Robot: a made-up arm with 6 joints. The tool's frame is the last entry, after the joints. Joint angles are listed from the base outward. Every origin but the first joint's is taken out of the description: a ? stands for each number. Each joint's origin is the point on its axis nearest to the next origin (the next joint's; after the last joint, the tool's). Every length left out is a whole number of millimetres.
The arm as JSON. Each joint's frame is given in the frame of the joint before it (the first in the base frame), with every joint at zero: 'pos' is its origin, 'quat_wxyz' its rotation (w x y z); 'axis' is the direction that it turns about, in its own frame. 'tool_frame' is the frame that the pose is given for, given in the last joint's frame.
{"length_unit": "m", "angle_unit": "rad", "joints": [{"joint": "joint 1", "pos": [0.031, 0.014, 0.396], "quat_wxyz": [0.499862, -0.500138, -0.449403, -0.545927], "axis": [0.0, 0.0, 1.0]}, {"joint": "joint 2", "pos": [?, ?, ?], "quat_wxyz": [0.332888, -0.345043, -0.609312, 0.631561], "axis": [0.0, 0.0, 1.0]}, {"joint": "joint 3", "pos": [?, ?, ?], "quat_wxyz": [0.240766, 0.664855, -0.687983, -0.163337], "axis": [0.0, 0.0, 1.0]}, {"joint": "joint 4", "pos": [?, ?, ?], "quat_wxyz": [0.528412, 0.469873, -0.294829, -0.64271], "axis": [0.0, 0.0, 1.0]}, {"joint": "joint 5", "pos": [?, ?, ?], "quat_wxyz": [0.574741, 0.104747, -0.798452, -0.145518], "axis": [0.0, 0.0, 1.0]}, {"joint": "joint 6", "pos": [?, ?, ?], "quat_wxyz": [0.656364, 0.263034, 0.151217, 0.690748], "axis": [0.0, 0.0, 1.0]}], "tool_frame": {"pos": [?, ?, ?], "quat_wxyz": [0.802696, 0.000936, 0.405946, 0.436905]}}
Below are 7 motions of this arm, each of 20 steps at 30 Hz.
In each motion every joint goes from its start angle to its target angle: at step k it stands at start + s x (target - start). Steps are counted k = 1, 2, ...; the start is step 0. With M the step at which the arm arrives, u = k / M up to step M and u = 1 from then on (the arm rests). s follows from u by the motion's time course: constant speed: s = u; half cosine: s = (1 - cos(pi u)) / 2; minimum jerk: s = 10 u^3 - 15 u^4 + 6 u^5.
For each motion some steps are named. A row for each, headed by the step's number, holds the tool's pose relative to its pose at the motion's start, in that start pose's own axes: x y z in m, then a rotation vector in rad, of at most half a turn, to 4 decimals.
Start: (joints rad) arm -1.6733 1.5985 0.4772 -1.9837 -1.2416 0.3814
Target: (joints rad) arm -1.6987 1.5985 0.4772 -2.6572 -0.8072 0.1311
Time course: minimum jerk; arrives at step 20
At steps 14, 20:
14: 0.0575 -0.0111 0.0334 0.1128 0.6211 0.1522
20: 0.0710 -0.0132 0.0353 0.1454 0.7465 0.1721

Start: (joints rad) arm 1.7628 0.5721 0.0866 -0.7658 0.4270 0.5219
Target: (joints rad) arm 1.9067 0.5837 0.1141 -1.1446 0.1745 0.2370
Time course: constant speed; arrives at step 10
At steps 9, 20:
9: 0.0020 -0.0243 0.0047 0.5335 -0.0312 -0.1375
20: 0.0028 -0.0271 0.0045 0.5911 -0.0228 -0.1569

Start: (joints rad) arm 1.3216 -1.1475 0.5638 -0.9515 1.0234 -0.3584
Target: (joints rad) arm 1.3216 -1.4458 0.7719 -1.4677 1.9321 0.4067
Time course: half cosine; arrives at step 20
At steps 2, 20:
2: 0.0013 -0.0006 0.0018 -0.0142 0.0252 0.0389
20: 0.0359 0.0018 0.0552 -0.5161 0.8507 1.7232

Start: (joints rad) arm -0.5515 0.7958 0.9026 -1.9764 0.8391 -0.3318
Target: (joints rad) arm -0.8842 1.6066 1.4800 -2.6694 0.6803 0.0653
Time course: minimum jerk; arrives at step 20
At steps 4, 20:
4: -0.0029 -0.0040 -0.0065 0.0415 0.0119 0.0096
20: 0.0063 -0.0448 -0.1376 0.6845 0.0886 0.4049

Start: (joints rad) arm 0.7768 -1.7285 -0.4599 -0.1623 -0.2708 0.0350
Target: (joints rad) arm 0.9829 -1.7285 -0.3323 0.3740 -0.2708 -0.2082
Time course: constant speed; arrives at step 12
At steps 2, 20:
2: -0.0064 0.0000 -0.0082 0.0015 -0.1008 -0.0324
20: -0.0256 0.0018 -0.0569 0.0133 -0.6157 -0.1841

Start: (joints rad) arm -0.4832 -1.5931 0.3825 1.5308 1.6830 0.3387
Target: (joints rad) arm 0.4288 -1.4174 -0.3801 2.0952 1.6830 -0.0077
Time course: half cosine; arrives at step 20
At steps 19, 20:
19: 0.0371 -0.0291 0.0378 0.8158 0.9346 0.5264
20: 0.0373 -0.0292 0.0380 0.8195 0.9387 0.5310

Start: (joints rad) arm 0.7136 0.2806 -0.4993 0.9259 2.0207 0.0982
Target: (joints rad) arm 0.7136 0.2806 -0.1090 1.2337 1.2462 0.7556
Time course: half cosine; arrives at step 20
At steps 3, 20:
3: 0.0012 0.0037 -0.0016 -0.0385 0.0007 -0.0375
20: 0.0507 0.0384 -0.0418 -0.6561 0.1375 -0.7563

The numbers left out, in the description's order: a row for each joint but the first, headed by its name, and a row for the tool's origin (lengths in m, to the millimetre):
joint 2: 0.004 0.044 0.0
joint 3: 0.211 -0.004 0.0
joint 4: 0.017 0.024 0.0
joint 5: -0.072 -0.039 0.0
joint 6: 0.047 -0.012 0.0
tool: 0.028 0.015 0.0

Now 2 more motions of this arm.
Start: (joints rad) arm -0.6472 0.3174 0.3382 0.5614 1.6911 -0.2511
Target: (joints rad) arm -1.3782 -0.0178 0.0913 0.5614 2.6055 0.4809
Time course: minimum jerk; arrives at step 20
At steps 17, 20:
17: -0.0416 -0.1189 -0.0330 -0.1107 1.2307 0.7655
20: -0.0444 -0.1218 -0.0331 -0.0970 1.2566 0.7920

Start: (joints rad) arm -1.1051 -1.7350 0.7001 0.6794 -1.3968 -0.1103
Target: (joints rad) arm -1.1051 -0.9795 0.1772 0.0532 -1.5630 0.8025
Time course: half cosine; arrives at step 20
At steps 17, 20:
17: 0.0793 0.1263 0.0301 -1.8802 1.1019 0.5112
20: 0.0806 0.1285 0.0265 -1.9863 1.1711 0.5179

